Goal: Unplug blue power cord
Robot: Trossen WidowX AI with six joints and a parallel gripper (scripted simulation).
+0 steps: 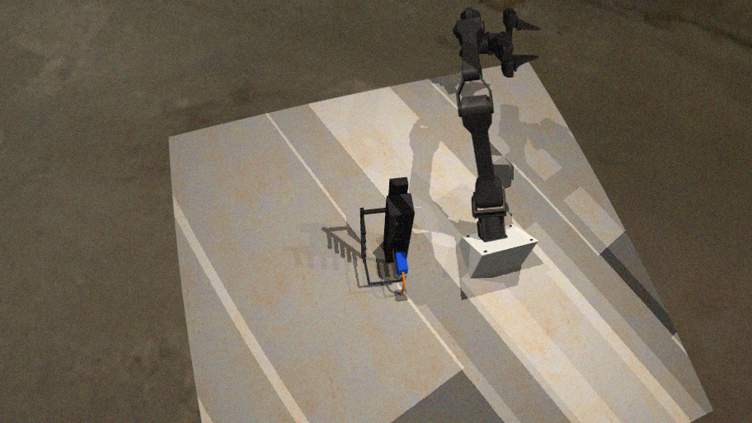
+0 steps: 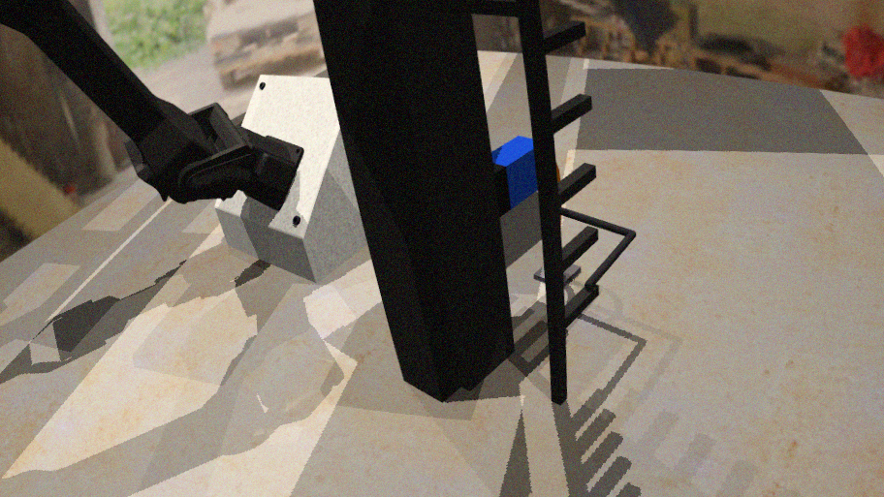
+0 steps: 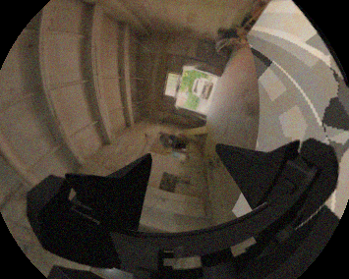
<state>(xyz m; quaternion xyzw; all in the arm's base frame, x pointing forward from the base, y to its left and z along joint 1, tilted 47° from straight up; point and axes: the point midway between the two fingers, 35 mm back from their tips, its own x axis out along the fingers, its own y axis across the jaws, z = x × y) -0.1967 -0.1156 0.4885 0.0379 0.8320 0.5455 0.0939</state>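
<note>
Now: the blue plug 470 mm ahead of my gripper tip, 460 mm to the left of it and 230 mm below it.
</note>
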